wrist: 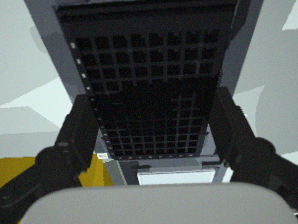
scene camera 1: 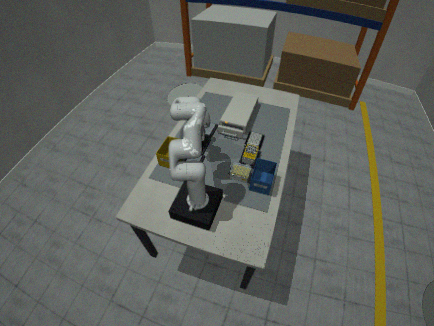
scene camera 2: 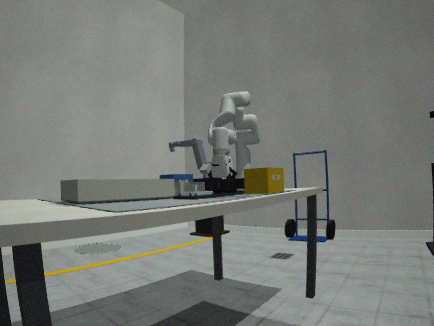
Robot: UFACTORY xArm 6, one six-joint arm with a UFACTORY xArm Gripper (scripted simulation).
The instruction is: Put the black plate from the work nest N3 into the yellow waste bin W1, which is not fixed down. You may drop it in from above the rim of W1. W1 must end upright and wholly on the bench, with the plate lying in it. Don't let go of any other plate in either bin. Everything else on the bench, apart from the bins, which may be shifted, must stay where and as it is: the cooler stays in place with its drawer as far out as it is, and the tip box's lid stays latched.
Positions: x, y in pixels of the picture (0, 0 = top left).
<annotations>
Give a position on a grey cooler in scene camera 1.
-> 242, 106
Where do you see a white plate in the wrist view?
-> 185, 174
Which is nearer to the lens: the grey cooler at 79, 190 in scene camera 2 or the yellow waste bin W1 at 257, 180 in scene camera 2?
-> The grey cooler.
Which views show the grey cooler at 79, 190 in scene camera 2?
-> Scene camera 1 and scene camera 2 only.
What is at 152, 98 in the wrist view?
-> A black plate.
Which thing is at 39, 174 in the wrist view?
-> My gripper.
</annotations>
